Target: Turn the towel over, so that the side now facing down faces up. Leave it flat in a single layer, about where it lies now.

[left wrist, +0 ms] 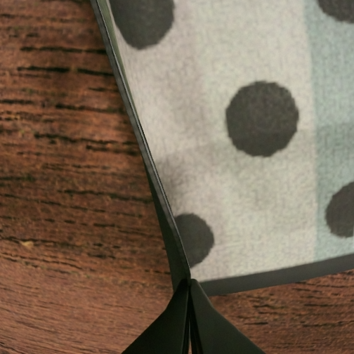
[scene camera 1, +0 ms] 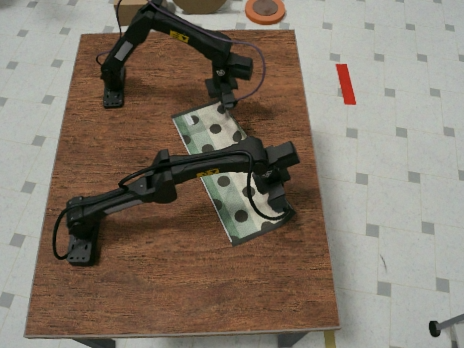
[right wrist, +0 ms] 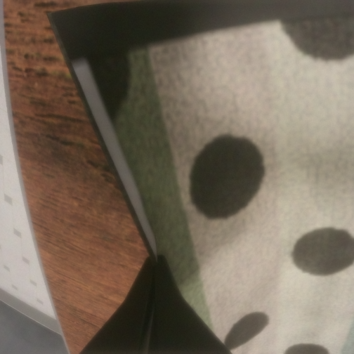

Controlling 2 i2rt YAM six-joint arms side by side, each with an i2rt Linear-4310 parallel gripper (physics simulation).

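The towel (scene camera 1: pixel 230 201) (left wrist: pixel 225 175) (right wrist: pixel 280 140) lies mostly spread in the middle of the table, pale and green striped with dark dots facing up and dark end hems. A small white label shows near its upper left corner. My left gripper (scene camera 1: pixel 228 105) (left wrist: pixel 188 288) is shut on the towel's upper right corner; the edge there is slightly raised, with a strip of dark underside showing. My right gripper (scene camera 1: pixel 289 212) (right wrist: pixel 156 265) is shut on the towel's right long edge near the lower right corner. The right arm hides the towel's middle in the scene view.
The brown wooden table (scene camera 1: pixel 165 285) carries both arm bases at its left side. The right arm stretches across the towel. Beyond the table, a cardboard box (scene camera 1: pixel 129 12) and an orange round object (scene camera 1: pixel 253 17) stand on the floor, and a red strip (scene camera 1: pixel 346 84) lies at the right.
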